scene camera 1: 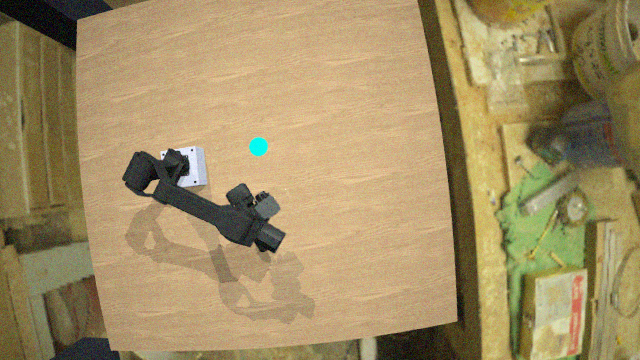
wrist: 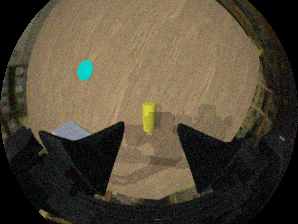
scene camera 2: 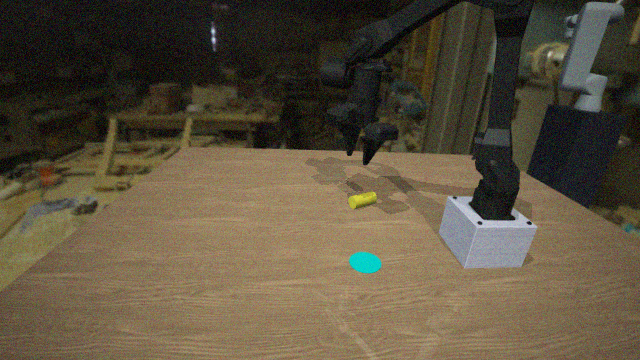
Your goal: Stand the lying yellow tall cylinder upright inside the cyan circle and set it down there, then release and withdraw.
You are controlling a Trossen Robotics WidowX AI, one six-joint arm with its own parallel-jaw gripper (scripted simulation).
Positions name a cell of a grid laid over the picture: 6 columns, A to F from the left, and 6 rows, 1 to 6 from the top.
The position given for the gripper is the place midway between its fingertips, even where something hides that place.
The gripper (scene camera 2: D3) is open, holding nothing.
The gripper is seen too in scene camera 1 (scene camera 1: C4) and in the wrist view (wrist: D4).
